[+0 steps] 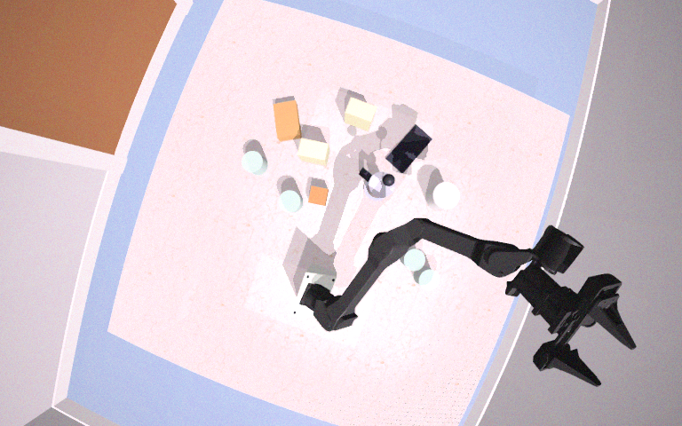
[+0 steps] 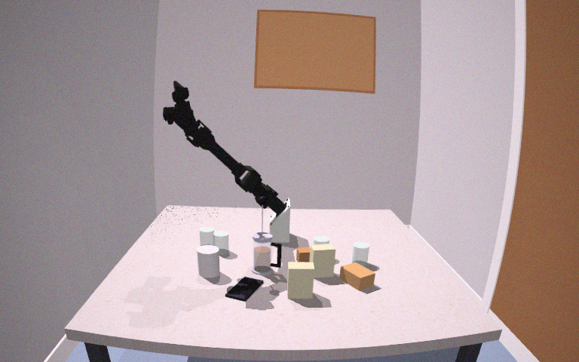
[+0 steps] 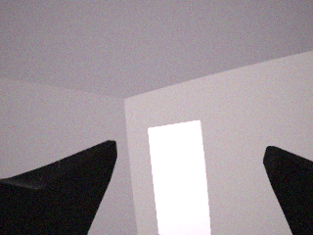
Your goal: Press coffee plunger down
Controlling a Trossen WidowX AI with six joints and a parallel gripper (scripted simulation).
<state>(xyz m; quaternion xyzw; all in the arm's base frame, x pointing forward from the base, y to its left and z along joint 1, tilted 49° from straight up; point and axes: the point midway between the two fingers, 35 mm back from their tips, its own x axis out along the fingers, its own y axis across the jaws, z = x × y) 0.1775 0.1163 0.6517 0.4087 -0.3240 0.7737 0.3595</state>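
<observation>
My gripper tip is 53 cm above the coffee press, 38 cm to the right of it and 17 cm short of it. The rest, counted from my gripper tip: dark tablet 66 cm below, 32 cm to the left, 32 cm ahead; white cylinder 62 cm below, 22 cm ahead, 18 cm to the left.
</observation>
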